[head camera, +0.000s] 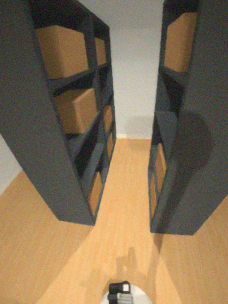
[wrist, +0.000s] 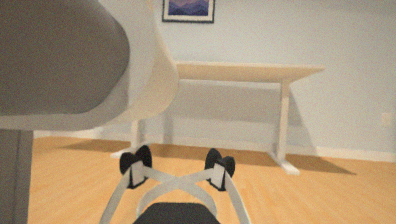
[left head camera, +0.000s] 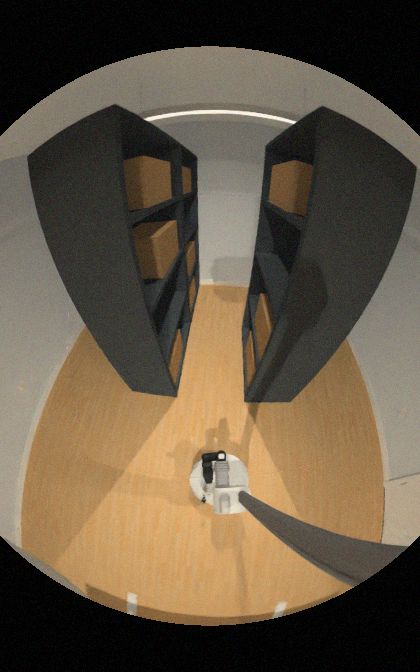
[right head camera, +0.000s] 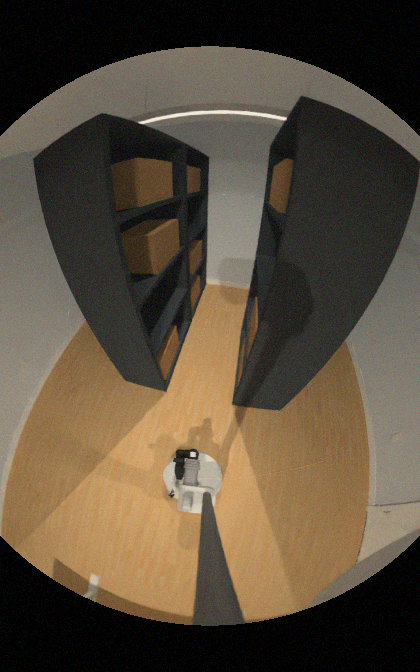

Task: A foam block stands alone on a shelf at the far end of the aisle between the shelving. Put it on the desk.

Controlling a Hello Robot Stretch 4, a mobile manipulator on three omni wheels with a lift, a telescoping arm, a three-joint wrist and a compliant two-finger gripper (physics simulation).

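Places are measured from the robot's base along level axes (x back, y right, z up), in metres.
Pixels of known places: gripper, between the fingertips: [wrist: 178, 159].
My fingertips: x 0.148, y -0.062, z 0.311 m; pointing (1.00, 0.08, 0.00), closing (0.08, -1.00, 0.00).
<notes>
Behind a point stands the place of what it marks.
The foam block does not show in any view. The left shelving unit [head camera: 30, 125] @[x -0.744, y -0.527, z 1.224 m] [left head camera: 85, 235] [right head camera: 75, 240] and the right shelving unit [head camera: 212, 75] @[x -0.656, y 0.345, z 1.445 m] [left head camera: 360, 200] [right head camera: 345, 210] stand on either side of the aisle, which runs to a pale wall. In the wrist view my gripper [wrist: 178, 159] @[x 0.148, y -0.062, z 0.311 m] is open, with nothing between its two black fingertips. Beyond it stands the desk [wrist: 240, 72] @[x 1.599, y -0.393, z 0.667 m], with a pale wooden top and white legs; its left part is hidden behind a large grey and white part of the robot.
Brown boxes [head camera: 62, 50] @[x -1.009, y -0.339, z 1.567 m] [left head camera: 155, 250] [right head camera: 150, 245] sit in the left unit, and another brown box [head camera: 180, 42] @[x -0.955, y 0.310, z 1.564 m] [left head camera: 291, 187] sits high in the right unit. My round white base [left head camera: 240, 475] [right head camera: 212, 475] is on the wooden floor before the aisle mouth. A framed picture [wrist: 189, 9] @[x 2.210, y 0.065, z 1.390 m] hangs above the desk.
</notes>
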